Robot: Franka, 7 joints.
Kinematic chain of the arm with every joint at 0, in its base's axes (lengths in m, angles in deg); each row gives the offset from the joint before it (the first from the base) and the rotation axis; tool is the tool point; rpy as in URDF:
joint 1: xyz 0 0 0.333 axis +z
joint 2: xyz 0 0 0 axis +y
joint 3: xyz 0 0 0.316 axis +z
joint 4: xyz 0.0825 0 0 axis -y
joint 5: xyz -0.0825 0 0.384 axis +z
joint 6: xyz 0 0 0 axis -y
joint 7: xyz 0.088 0 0 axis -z
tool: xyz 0 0 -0.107 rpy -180 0 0
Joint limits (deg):
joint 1: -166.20..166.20
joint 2: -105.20..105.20
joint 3: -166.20..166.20
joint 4: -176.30..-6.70
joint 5: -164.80..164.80
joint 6: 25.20..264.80
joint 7: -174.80..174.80
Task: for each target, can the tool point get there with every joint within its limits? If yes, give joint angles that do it. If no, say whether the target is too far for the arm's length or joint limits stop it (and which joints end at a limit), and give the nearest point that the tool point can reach.
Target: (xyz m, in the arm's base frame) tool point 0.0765 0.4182 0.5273
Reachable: yes | joints -13.36 -87.27 78.92 -133.71 -73.65 86.33 -3.70
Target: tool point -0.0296 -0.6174 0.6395
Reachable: yes | joints -123.45 16.06 40.29 -71.10 -17.74 85.35 -5.30
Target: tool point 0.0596 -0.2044 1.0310
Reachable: yes | joints 78.97 -41.69 -9.06 -67.71 19.54 241.15 127.14
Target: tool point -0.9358 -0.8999 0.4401
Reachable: no: too far | nearest point -0.6163 -0.5926 0.4035 | short by 0.445 m
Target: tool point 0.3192 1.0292 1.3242
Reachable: no: too far | nearest point 0.1870 0.6031 0.9138 | short by 0.606 m
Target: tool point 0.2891 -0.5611 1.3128
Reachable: no: too far | nearest point 0.2128 -0.4130 1.0542 | short by 0.308 m
